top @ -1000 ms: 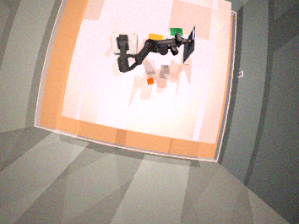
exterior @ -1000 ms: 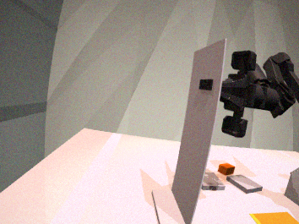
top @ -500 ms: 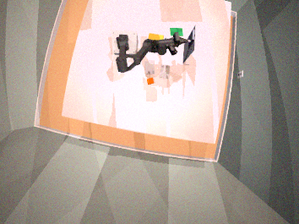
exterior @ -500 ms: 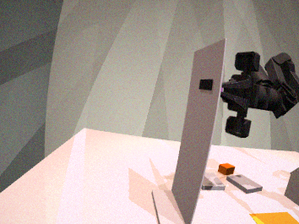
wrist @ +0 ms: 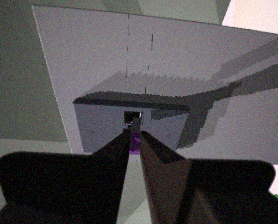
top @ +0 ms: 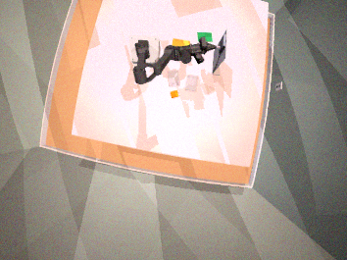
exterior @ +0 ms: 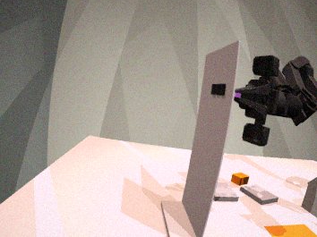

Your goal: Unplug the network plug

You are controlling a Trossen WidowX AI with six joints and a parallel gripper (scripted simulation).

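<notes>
The orange marked square lies 200 mm behind my gripper tip, 80 mm to the left of it and 280 mm below it. From my gripper tip the other things lie so: green patch (40 mm behind, 190 mm to the left, 280 mm below); upright panel (40 mm ahead, 10 mm to the left, 110 mm below); network plug (right at my gripper tip).
</notes>
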